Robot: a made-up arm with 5 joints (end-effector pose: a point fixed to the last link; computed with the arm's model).
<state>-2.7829 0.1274 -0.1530 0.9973 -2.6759</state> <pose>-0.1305 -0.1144 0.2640 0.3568 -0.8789 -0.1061</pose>
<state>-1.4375 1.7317 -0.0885 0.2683 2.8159</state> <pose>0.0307 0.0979 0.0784 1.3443 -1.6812 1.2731</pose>
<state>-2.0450 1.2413 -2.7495 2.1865 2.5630</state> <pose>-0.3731 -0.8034 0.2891 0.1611 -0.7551 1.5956</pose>
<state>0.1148 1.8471 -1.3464 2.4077 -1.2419</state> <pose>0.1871 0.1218 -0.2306 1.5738 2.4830 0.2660</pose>
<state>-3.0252 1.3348 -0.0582 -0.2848 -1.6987</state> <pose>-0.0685 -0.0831 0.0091 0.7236 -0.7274 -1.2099</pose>
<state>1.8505 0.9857 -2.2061 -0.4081 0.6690</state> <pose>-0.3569 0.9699 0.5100 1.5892 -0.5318 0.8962</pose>
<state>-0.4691 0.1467 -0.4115 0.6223 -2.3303</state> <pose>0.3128 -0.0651 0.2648 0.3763 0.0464 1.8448</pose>
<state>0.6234 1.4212 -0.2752 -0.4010 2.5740</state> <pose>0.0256 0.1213 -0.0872 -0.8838 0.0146 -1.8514</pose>
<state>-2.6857 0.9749 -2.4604 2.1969 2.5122</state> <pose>-0.7524 -0.4134 0.4149 -0.1001 -0.7513 1.0291</pose>
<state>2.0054 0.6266 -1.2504 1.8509 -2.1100</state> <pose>-0.3394 0.4858 0.2637 -0.0869 -1.4280 -1.8609</pose>
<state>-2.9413 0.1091 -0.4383 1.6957 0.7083</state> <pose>-0.2329 -0.0879 0.3227 -1.6202 -0.8084 2.0954</pose>
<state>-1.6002 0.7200 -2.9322 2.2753 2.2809</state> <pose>0.0113 -0.7208 0.7982 -0.0007 -0.1114 2.4044</pose>
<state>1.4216 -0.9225 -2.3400 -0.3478 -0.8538</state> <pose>-0.1971 -0.5937 1.1677 -0.8119 2.7731 0.6697</pose>
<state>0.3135 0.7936 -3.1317 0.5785 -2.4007</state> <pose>0.7022 0.3339 1.0091 -1.9593 -1.1525 1.7874</pose>
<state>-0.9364 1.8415 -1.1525 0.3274 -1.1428</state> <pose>0.1502 -0.0817 -0.4360 0.8466 0.5187 0.2055</pose>
